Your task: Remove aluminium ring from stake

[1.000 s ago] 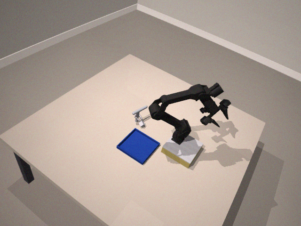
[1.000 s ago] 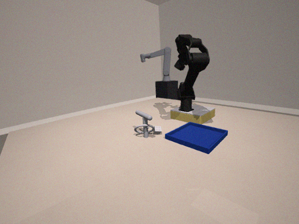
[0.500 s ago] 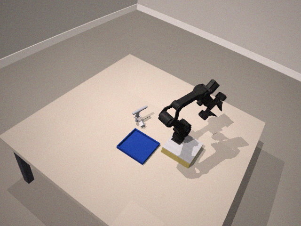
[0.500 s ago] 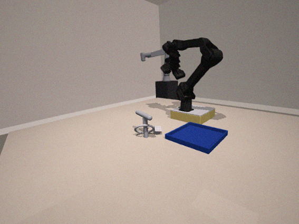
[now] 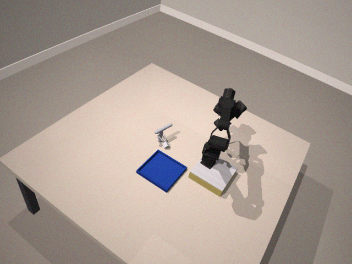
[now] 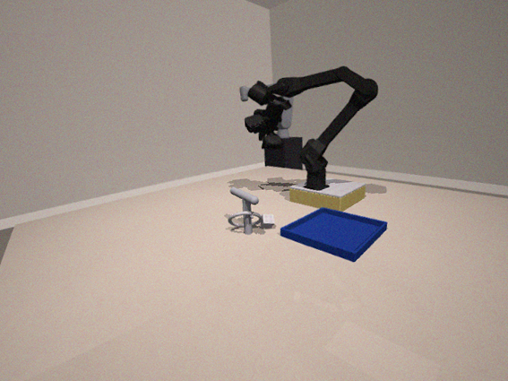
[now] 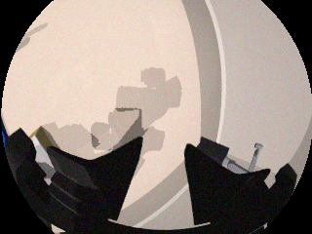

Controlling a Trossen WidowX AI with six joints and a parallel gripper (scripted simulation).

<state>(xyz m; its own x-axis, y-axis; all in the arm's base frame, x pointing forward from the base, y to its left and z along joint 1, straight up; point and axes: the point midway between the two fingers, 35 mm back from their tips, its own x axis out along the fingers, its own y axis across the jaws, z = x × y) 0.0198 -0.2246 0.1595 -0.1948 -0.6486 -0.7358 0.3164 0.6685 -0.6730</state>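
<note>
My gripper tip is now 290 mm short of the aluminium ring, 250 mm to the right of it and 160 mm above it. The rest, counted from my gripper tip: blue tray 160 mm ahead, 420 mm to the left, 180 mm below.
</note>
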